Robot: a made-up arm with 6 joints. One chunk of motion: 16 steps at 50 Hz.
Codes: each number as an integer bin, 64 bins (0 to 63) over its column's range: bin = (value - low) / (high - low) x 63, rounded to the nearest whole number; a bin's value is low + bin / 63 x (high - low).
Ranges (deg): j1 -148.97..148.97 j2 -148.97..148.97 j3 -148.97..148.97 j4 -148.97..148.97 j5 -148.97..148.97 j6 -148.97..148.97
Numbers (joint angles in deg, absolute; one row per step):
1: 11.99 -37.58 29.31 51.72 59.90 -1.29
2: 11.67 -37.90 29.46 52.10 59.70 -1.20
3: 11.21 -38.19 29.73 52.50 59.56 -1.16
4: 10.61 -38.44 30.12 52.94 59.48 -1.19
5: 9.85 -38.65 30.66 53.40 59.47 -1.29
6: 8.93 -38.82 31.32 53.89 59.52 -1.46
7: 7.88 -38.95 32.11 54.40 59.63 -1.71
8: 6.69 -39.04 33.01 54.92 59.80 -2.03
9: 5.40 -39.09 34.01 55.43 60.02 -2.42
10: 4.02 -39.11 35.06 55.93 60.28 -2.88
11: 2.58 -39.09 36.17 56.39 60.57 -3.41
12: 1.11 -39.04 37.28 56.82 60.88 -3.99
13: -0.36 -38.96 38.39 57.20 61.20 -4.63
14: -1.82 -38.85 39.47 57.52 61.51 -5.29
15: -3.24 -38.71 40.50 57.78 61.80 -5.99
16: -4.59 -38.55 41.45 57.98 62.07 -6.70
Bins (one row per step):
1: 34 24 38 42 44 31
2: 34 23 38 43 44 31
3: 34 23 38 43 44 31
4: 34 23 38 43 44 31
5: 34 23 38 43 44 31
6: 33 23 38 43 44 31
7: 33 23 38 43 44 31
8: 33 23 38 43 44 31
9: 33 23 39 43 44 31
10: 32 23 39 43 44 31
11: 32 23 39 43 44 31
12: 32 23 39 44 44 31
13: 31 23 40 44 44 31
14: 31 23 40 44 45 30
15: 31 23 40 44 45 30
16: 31 23 40 44 45 30

